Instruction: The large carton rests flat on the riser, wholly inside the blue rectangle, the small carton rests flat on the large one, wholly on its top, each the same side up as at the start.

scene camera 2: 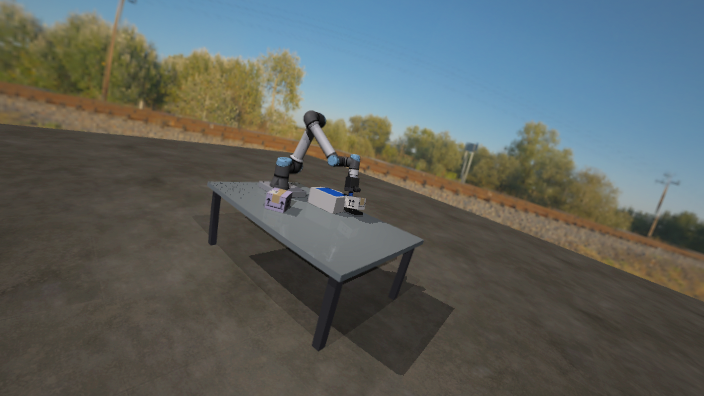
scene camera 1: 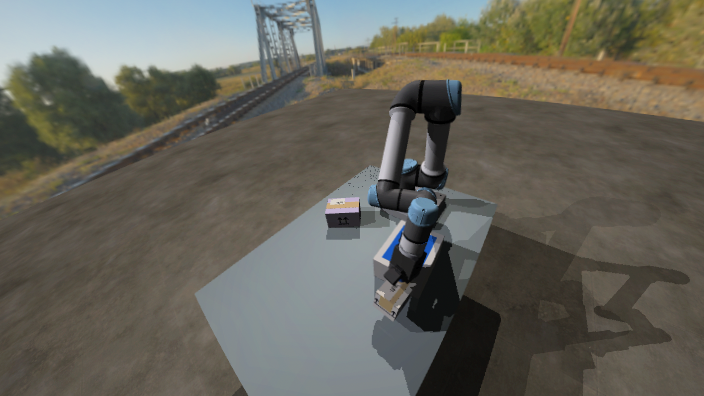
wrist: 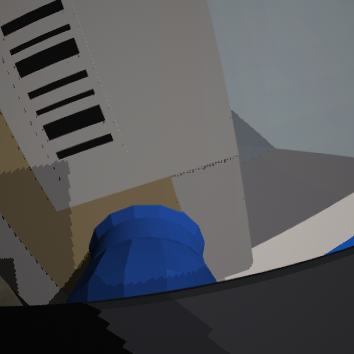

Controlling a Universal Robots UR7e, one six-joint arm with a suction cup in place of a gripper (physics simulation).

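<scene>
The small carton, light grey with tan tape and a barcode label, hangs from my suction gripper. The blue cup meets its top face. The carton is roughly level, a little above the table, beside the near end of the riser. The large carton, lilac with tan tape, stands apart on the table with its arrows pointing up. The white riser bears the blue rectangle, partly hidden by the arm in scene camera 1.
The grey table carries everything. The arm's base stands at its far end, beyond the riser and the large carton. The arm's wrist reaches over the riser in scene camera 1. The held carton is near one long table edge.
</scene>
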